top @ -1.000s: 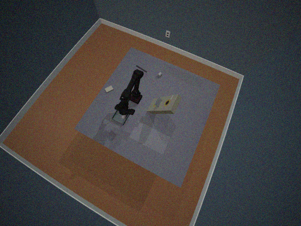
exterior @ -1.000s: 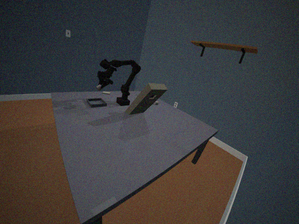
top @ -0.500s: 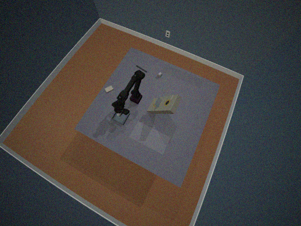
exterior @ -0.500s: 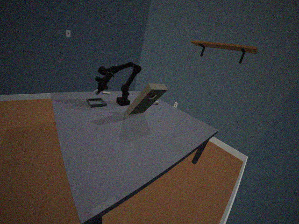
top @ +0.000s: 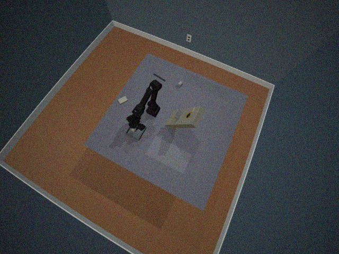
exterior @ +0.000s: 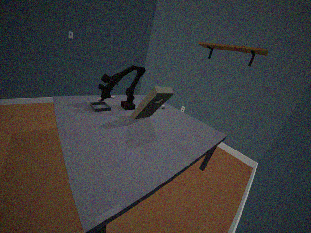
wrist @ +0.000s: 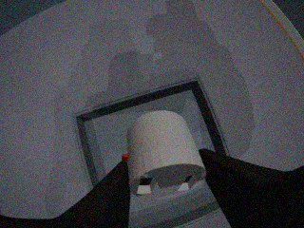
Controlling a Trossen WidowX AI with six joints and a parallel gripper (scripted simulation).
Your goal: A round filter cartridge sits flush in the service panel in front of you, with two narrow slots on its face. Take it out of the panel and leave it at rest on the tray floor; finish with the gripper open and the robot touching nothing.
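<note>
Now: the white round filter cartridge right at my gripper tip. The rest, counted from my gripper tip: cream service panel 390 mm ahead, 270 mm to the left, 90 mm above; small cream block 300 mm behind, 240 mm to the left, 80 mm below; dark square tray 80 mm below.
</note>
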